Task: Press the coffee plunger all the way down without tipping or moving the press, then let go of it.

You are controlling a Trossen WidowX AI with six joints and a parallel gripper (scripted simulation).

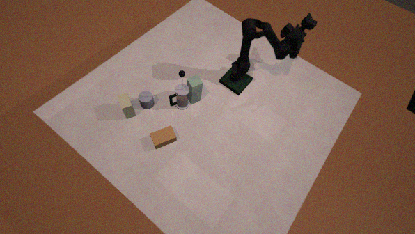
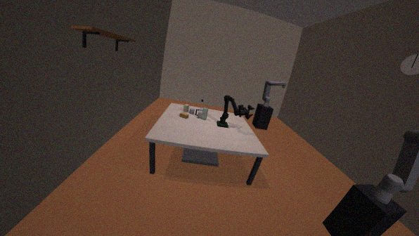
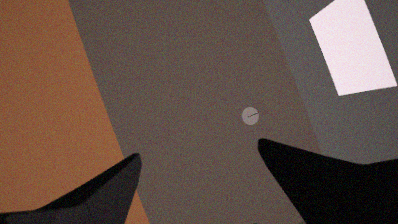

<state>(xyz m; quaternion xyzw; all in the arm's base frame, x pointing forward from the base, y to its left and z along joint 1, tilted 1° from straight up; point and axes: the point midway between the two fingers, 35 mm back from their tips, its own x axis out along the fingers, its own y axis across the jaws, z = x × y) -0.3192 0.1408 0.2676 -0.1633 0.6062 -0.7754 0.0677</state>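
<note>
The coffee press lies 690 mm ahead of my gripper tip, 260 mm to the right of it and 180 mm below it. From my gripper tip the other things lie so: pale green box: 610 mm ahead, 230 mm to the right, 220 mm below; yellow-green box: 890 mm ahead, 430 mm to the right, 250 mm below.
</note>
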